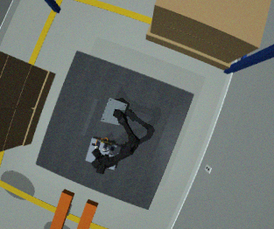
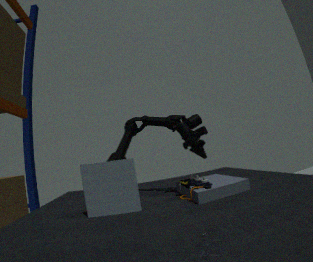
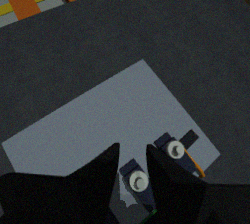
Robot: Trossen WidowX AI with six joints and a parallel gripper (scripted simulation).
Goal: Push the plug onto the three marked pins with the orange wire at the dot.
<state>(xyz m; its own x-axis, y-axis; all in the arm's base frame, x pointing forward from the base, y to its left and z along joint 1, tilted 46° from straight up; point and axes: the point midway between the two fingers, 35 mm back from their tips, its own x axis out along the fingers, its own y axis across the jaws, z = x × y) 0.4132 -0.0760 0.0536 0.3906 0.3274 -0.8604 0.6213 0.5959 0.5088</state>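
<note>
Now: the yellow marked band 110 mm behind my gripper tip, 20 mm to the right of it and 90 mm below it. The rest, counted from my gripper tip: green strip (110 mm behind, 10 mm to the left, 110 mm below); light grey holder (40 mm ahead, 10 mm to the left, 140 mm below).
</note>
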